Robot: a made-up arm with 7 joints.
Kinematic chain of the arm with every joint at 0, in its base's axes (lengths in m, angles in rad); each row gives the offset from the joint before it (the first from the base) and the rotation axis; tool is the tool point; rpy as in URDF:
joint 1: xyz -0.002 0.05 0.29 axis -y
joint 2: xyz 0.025 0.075 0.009 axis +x
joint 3: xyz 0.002 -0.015 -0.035 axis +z
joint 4: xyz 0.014 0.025 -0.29 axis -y
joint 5: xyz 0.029 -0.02 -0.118 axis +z
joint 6: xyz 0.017 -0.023 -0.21 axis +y
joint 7: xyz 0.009 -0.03 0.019 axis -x
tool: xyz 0.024 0.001 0.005 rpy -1.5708 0 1.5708
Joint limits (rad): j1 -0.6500..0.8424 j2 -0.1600..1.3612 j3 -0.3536..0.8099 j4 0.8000..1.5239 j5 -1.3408..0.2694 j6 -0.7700..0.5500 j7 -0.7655..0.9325
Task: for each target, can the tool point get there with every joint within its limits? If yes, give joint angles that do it. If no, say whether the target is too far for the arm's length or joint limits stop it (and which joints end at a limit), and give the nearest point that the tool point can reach.
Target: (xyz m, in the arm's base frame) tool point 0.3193 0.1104 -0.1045
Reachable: yes | joints -0.0198 0.2297 -0.0859 1.2838 -0.7506 -0.1686 0.1884
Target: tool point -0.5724 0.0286 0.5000
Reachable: no: joint limits stop it (at a limit: joint 1, joint 2, joint 3, joint 4, joint 5) | nearest point 0.0617 0.4078 0.6073 | short by 0.747 m
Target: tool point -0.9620 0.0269 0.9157
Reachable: no: too far | nearest point 0.0604 0.4091 0.6155 | short by 1.132 m
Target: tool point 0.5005 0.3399 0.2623
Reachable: yes | joints 0.7207 0.6585 0.0621 1.0712 -0.2682 0.4060 0.8051
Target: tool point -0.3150 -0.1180 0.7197
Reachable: no: joint limits stop it (at a limit: joint 1, joint 2, joint 3, joint 4, joint 5, joint 6) | nearest point 0.0625 0.4064 0.6139 | short by 0.655 m
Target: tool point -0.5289 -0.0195 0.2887
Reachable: no: joint limits stop it (at a limit: joint 1, joint 2, joint 3, joint 4, joint 5, joint 7) | nearest point -0.1404 -0.0770 -0.2396 | short by 0.658 m
